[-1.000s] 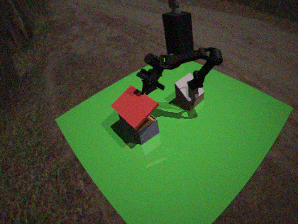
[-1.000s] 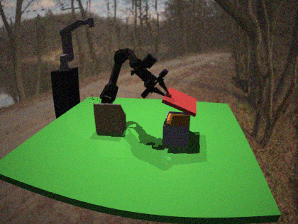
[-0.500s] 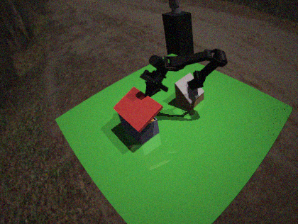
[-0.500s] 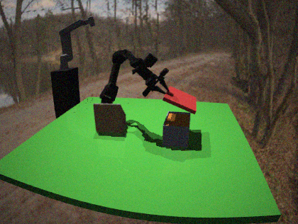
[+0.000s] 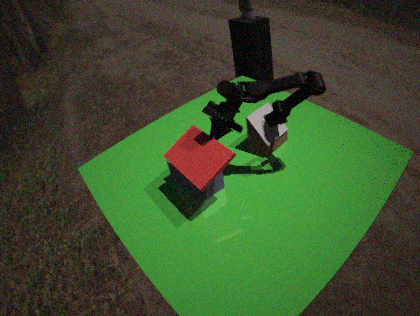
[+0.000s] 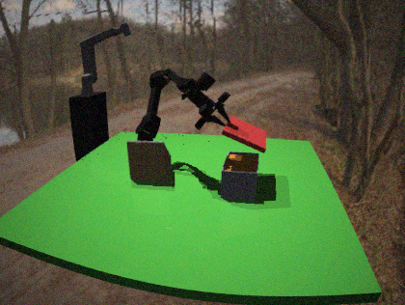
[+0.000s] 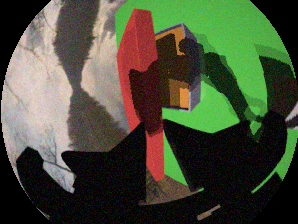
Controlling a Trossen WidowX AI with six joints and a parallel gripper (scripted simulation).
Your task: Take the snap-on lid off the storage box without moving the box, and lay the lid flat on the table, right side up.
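Right now my gripper tip is 8 cm short of the red lid and 2 cm above it. The rest, counted from my gripper tip: dark storage box 18 cm below, 7 cm to the right, 7 cm ahead.
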